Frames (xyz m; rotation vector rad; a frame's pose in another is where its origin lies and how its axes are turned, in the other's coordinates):
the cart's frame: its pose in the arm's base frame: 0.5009 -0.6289 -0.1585 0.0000 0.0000 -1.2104
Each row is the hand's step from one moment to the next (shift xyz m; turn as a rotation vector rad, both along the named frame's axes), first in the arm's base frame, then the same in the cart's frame.
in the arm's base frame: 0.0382 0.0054 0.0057 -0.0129 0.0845 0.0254
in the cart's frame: 0.0084 0.0377 0.0057 -0.0836 0.0177 0.0254
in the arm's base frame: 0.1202 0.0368 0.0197 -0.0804 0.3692 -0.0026
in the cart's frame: 0.0080 0.1255 0.0197 -0.3738 0.0550 -0.0026
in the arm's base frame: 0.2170 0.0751 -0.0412 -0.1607 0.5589 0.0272
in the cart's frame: 0.0062 0.2295 -0.0412 -0.5797 0.0467 0.0272
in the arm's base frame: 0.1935 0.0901 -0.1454 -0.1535 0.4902 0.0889
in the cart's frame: -0.0161 0.2128 -0.1454 -0.5128 0.0292 0.0889
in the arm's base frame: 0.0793 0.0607 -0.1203 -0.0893 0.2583 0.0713
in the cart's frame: -0.0288 0.0956 -0.1203 -0.2732 0.0075 0.0713
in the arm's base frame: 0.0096 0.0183 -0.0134 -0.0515 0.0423 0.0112
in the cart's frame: -0.0137 0.0154 -0.0134 -0.0577 -0.0333 0.0112
